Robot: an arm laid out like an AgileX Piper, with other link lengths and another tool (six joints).
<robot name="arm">
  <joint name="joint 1" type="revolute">
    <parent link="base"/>
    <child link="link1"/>
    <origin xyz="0 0 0.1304" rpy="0 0 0"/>
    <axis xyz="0 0 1"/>
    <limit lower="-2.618" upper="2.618"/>
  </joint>
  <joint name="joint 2" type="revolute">
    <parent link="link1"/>
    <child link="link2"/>
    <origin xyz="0 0 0" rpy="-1.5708 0 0"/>
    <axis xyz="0 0 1"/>
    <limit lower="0" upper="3.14"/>
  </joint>
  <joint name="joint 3" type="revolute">
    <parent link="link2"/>
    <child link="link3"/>
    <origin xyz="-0.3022 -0.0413 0" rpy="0 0 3.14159"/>
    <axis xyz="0 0 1"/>
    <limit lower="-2.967" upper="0"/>
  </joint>
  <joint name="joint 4" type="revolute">
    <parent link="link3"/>
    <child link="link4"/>
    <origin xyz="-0.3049 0.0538 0" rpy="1.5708 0 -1.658"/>
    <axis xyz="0 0 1"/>
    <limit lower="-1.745" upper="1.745"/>
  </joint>
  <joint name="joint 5" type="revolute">
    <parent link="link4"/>
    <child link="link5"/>
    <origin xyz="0 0 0" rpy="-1.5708 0 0"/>
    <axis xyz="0 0 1"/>
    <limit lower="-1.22" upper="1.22"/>
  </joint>
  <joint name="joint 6" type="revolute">
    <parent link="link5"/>
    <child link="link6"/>
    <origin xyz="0 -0.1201 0" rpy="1.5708 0 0"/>
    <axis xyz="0 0 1"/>
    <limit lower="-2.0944" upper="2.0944"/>
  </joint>
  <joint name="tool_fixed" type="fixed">
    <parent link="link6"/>
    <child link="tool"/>
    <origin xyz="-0.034 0.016 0.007" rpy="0 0.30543 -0.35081"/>
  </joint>
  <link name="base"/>
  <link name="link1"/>
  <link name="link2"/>
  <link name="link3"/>
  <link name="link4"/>
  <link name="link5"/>
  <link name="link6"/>
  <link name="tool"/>
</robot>
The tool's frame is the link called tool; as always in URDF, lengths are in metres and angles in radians.
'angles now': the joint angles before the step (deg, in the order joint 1, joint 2, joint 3, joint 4, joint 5, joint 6). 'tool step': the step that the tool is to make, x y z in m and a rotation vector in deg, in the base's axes. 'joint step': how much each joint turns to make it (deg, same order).
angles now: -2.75, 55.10, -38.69, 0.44, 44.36, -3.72
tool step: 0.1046, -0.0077, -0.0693, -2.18, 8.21, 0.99
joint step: -0.01, 27.70, -10.59, -2.88, -9.01, 0.14
